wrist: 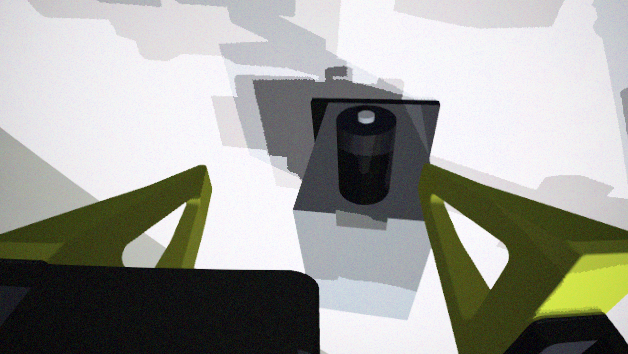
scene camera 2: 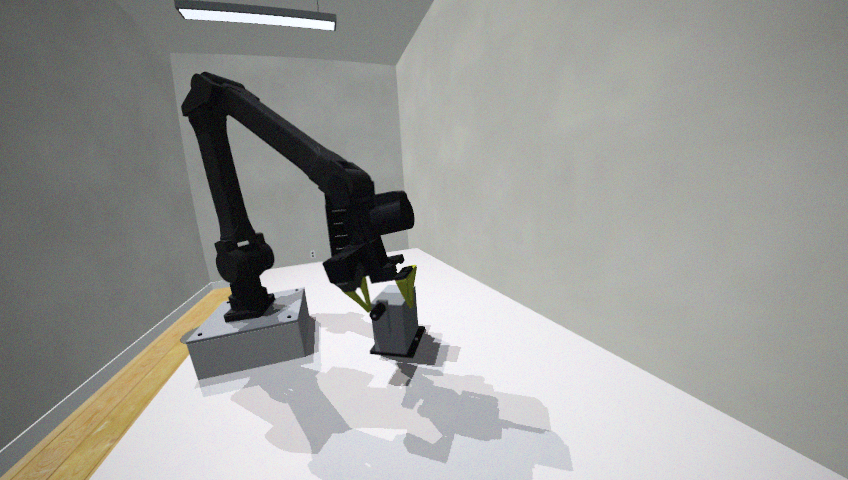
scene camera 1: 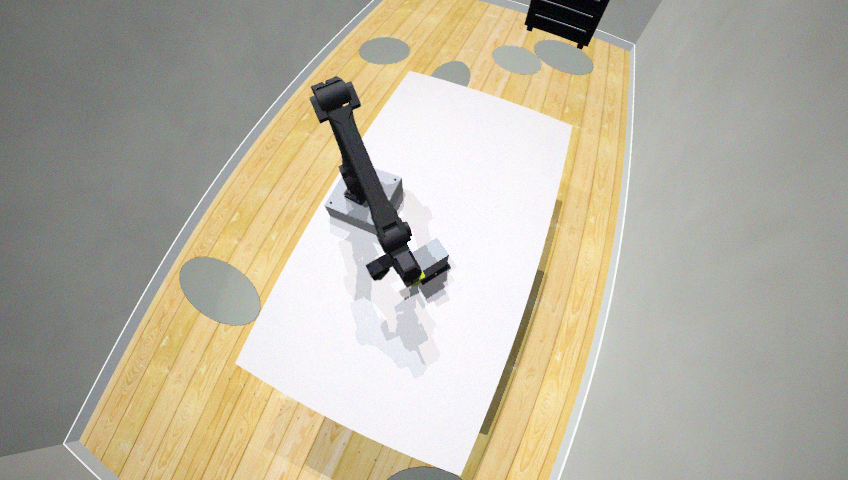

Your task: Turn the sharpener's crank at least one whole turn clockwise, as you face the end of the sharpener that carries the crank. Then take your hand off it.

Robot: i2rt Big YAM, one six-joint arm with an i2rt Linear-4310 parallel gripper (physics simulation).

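Seen in the pictures: gripper, between the fingertips: (wrist: 314, 176) (scene camera 2: 390, 309); arm's base, origin of its link: (scene camera 2: 252, 309) (scene camera 1: 361, 189).
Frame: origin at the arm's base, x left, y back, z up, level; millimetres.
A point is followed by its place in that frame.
The sharpener (scene camera 1: 434, 252) @(y -372, x -96, z 33 mm) (scene camera 2: 392, 333) @(y -335, x -185, z -23 mm) (wrist: 370, 250) @(y -341, x -134, z 33 mm) is a grey block, upright on a black base plate on the white table top. Its crank (scene camera 2: 377, 309) @(y -313, x -210, z 46 mm) (wrist: 366, 165) @(y -311, x -202, z 47 mm) shows as a black cylinder with a pale pin at its end in the wrist view, and as a short dark knob at the upper end face in scene view 2. In scene view 1 the arm hides the crank. My gripper (scene camera 2: 390, 308) @(y -338, x -198, z 37 mm) (wrist: 314, 176) @(y -338, x -198, z 37 mm) is wide open and empty, pointing down at the crank end. In the wrist view the crank appears between the yellow-green fingers, nearer the right one, which overlaps the sharpener's edge.
The white table top (scene camera 1: 487, 166) @(y -365, x 411, z -95 mm) (scene camera 2: 595, 404) @(y -639, x -423, z -95 mm) bears the sharpener and the arm's grey base box (scene camera 1: 389, 179) @(y -73, x 89, z 2 mm) (scene camera 2: 255, 350) @(y -37, x -115, z -53 mm), which stands left of the sharpener in scene view 2. A black drawer cabinet (scene camera 1: 565, 20) stands on the wooden floor, beyond the table.
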